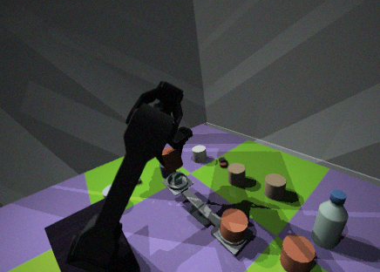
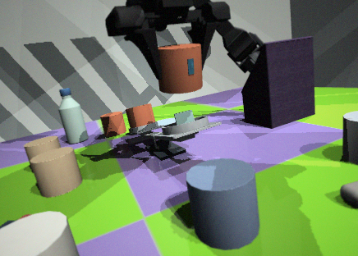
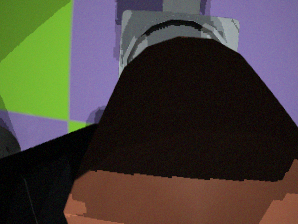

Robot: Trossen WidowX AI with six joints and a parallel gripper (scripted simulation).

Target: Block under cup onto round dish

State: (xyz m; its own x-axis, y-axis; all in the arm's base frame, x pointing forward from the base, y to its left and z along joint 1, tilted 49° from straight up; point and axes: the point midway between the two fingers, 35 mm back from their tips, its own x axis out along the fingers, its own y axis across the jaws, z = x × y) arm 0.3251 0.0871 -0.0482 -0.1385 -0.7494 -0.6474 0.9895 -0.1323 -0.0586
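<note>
Now: gripper tip 10 mm to the left of the pale teal block and 80 mm above it. From my gripper tip the other things lie so: pale disc 130 mm behind, 360 mm to the right, 160 mm below; then blue-grey cylinder 40 mm ahead, 140 mm to the left, 130 mm below; then red-and-black object 270 mm ahead, 10 mm to the right, 150 mm below.
</note>
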